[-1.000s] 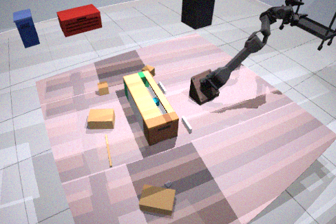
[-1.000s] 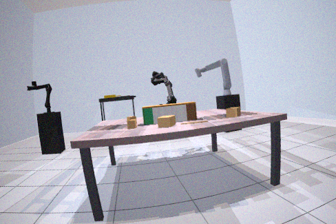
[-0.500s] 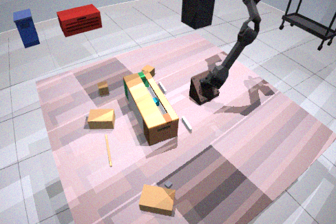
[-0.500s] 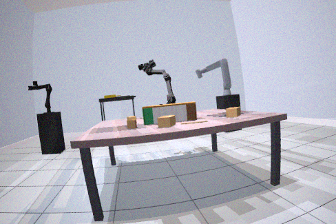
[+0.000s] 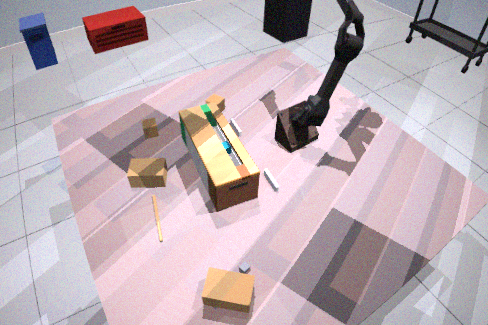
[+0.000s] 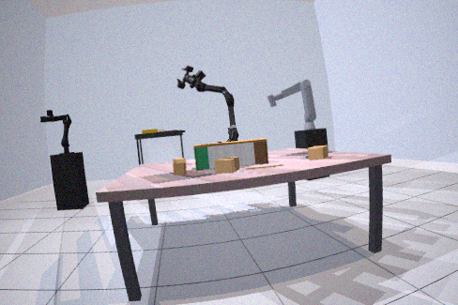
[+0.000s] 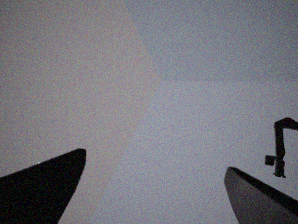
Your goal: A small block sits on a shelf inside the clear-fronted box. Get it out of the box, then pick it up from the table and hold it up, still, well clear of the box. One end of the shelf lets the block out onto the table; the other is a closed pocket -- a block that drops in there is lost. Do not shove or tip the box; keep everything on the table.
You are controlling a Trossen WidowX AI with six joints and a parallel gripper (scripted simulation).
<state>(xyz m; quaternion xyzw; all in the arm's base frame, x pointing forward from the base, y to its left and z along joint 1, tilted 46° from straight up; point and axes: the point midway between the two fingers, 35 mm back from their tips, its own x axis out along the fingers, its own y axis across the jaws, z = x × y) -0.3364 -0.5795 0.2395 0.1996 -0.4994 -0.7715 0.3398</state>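
Now: the cyan block 68 cm ahead of my gripper tip, 22 cm to the left of it and 60 cm below it. Also, from my gripper tip: thin stick: 98 cm ahead, 29 cm to the left, 68 cm below; then tiny grey cube: 84 cm ahead, 58 cm to the left, 68 cm below; then tan cube: 54 cm ahead, 8 cm to the right, 66 cm below.
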